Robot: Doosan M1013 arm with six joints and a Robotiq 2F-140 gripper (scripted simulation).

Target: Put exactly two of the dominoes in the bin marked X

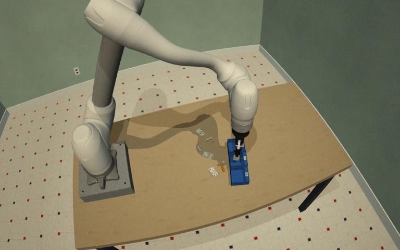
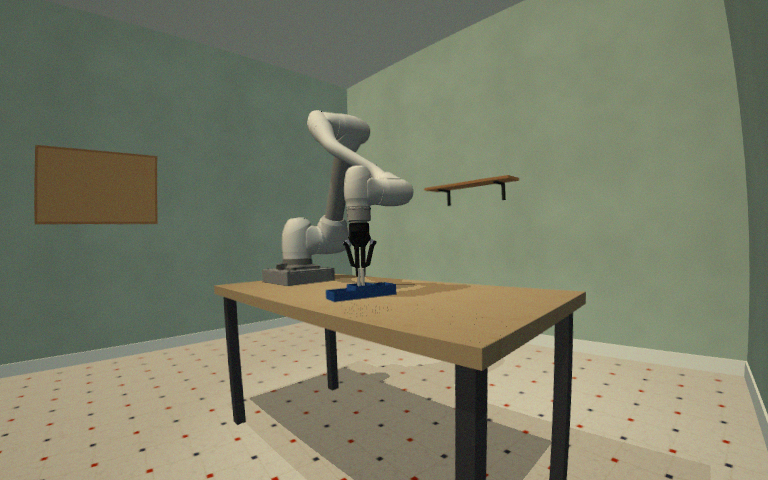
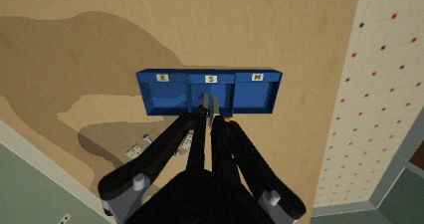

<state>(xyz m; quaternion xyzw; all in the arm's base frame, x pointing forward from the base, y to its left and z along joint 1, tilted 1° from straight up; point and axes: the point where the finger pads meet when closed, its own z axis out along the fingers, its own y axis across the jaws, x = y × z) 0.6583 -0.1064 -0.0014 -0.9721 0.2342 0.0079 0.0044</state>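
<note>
Right now the blue bin is 10 mm ahead of my hand, 10 mm to the right of it and 50 mm below it. From my hand the other things lie so: white domino 110 mm behind, 230 mm to the left, 70 mm below; grey screw 80 mm behind, 180 mm to the left, 70 mm below; orange stick 70 mm behind, 10 mm to the right, 70 mm below.
</note>
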